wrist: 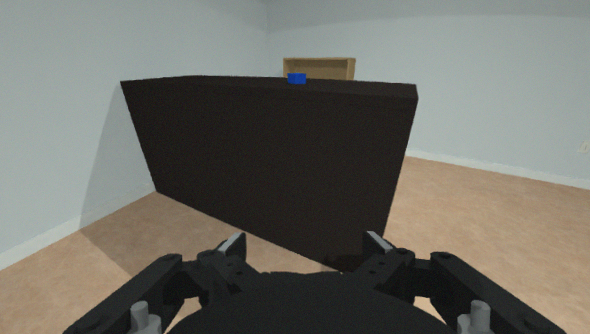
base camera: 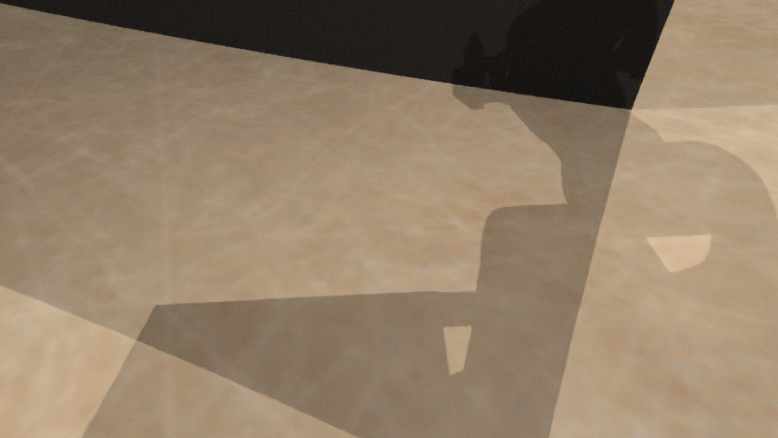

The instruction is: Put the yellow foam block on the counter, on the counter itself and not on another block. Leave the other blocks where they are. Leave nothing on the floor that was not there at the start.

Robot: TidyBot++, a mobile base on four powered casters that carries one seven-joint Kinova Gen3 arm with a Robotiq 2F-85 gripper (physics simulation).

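Places are measured from the arm's base along level axes (x ahead, y left, z up), in centimetres.
Pixels of known places: gripper, fingertip midpoint: point(wrist: 303, 245).
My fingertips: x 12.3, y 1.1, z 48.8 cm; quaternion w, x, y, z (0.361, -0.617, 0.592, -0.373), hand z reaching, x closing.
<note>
Behind a point stands the place of what it marks.
The dark counter point(base camera: 261, 27) {x 95.4, y 22.4, z -34.9 cm} point(wrist: 280, 150) {x 90.2, y 11.4, z 24.0 cm} stands ahead, its tall side facing me. A blue block point(wrist: 296, 78) {x 109.2, y 4.8, z 53.9 cm} sits on the counter's top, right of its middle in the wrist view. The yellow foam block does not show in either view. My gripper point(wrist: 303, 245) {x 12.3, y 1.1, z 48.8 cm} is open, with no object between its fingers, and is apart from the counter. The gripper itself is not in the base camera view; a shadow of the arm falls on the floor and on the counter's side there.
A light wooden shelf point(wrist: 351, 70) {x 253.1, y -51.4, z 53.7 cm} shows behind the counter. Pale walls point(wrist: 480, 80) {x 215.9, y -170.1, z 49.7 cm} meet in a corner behind it, and the left wall runs close to the counter's left end. Tan floor point(base camera: 272, 190) {x 54.1, y 15.0, z -39.6 cm} point(wrist: 480, 215) {x 124.1, y -135.1, z -39.7 cm} lies in front of the counter and to its right.
</note>
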